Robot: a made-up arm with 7 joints.
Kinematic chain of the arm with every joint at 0, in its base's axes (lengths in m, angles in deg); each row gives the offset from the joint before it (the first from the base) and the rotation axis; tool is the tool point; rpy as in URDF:
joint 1: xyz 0 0 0.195 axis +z
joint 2: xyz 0 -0.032 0.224 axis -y
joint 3: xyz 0 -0.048 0.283 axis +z
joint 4: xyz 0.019 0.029 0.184 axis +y
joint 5: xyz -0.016 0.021 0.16 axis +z
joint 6: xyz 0 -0.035 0.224 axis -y
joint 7: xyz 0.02 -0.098 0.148 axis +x
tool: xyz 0 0 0 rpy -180 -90 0
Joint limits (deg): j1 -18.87..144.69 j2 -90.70..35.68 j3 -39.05..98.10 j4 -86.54..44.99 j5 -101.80..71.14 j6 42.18..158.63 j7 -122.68..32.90
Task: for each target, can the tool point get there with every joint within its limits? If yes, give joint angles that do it. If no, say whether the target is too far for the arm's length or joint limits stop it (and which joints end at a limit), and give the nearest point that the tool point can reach.
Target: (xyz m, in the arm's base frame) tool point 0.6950 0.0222 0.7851
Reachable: yes | joints 12.83 -53.26 29.27 30.05 11.02 138.41 -13.30
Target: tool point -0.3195 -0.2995 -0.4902
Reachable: no: joint limits stop it (at a limit: joint 2, joint 4) | nearest point -0.4041 -0.3788 0.3910 | short by 0.889 m
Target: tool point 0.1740 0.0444 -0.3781
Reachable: no: joint limits stop it (at a limit: joint 2, joint 4, joint 5, joint 6) | nearest point 0.5667 0.1446 0.1461 | short by 0.663 m
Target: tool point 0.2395 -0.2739 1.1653
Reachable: yes | joints 44.60 -26.17 61.47 -46.06 -84.09 72.83 -15.77
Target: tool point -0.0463 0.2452 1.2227
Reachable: yes | joints 120.64 -45.56 -15.29 -48.63 19.90 55.82 -38.98
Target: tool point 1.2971 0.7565 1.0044
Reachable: no: too far | nearest point 0.8132 0.4743 0.7860 | short by 0.601 m
